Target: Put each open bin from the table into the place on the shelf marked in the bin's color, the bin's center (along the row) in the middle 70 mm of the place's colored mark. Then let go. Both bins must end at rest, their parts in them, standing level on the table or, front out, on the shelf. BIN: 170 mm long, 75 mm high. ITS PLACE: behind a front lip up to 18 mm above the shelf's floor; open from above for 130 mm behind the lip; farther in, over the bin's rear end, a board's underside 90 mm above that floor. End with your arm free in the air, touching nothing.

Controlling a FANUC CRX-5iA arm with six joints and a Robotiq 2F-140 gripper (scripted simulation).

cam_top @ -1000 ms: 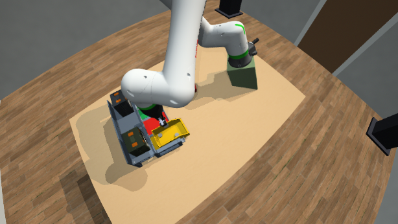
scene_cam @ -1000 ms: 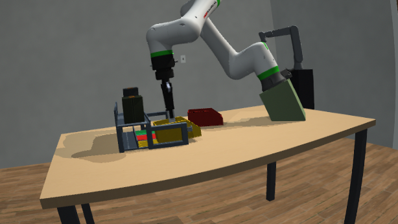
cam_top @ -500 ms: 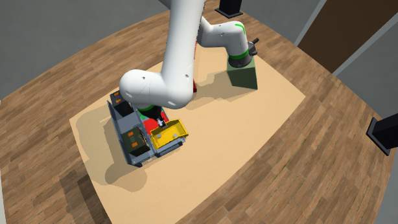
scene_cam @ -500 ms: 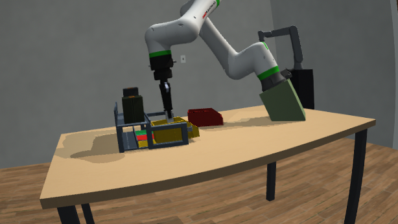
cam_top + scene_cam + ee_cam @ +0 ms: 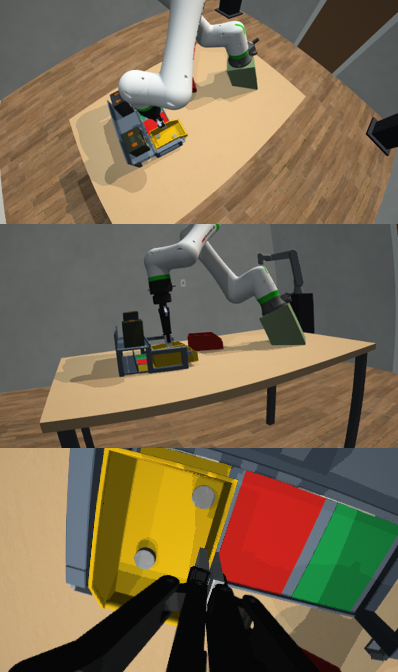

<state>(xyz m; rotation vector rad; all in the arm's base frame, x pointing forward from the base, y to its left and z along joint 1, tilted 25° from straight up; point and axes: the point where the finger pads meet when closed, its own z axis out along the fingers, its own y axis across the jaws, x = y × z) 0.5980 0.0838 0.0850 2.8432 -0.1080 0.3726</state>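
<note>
The yellow bin lies 50 mm to the left of my hand and 40 mm below it. Round my hand: red bin: 240 mm behind, 190 mm to the right, 50 mm below.
</note>
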